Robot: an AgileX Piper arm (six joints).
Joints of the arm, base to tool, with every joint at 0 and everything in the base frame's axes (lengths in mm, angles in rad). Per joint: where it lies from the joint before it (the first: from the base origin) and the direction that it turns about. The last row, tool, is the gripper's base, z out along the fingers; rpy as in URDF.
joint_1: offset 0 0 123 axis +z
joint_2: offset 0 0 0 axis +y
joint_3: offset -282.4 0 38.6 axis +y
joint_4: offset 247.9 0 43.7 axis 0.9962 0 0.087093
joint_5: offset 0 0 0 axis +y
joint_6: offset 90.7 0 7.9 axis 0.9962 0 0.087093
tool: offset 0 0 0 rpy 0 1.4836 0
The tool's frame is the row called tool.
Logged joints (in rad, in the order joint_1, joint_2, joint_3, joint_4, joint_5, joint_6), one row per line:
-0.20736, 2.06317, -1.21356, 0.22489, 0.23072, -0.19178
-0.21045, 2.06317, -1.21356, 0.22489, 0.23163, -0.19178
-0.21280, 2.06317, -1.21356, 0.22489, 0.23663, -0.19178
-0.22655, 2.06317, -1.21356, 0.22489, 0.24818, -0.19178
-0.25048, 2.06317, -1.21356, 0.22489, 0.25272, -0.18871
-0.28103, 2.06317, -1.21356, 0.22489, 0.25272, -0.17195
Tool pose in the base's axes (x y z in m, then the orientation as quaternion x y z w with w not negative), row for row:
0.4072, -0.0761, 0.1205, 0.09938, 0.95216, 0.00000, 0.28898
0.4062, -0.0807, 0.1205, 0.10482, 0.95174, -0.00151, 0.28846
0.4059, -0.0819, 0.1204, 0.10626, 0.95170, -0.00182, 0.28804
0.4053, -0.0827, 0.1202, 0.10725, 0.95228, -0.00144, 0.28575
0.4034, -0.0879, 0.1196, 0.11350, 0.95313, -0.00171, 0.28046
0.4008, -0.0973, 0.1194, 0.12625, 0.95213, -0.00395, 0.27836
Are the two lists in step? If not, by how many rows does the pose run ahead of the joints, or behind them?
The pose runs 1 row behind the joints: the pose in row i belongs to the joints in row i - 1.
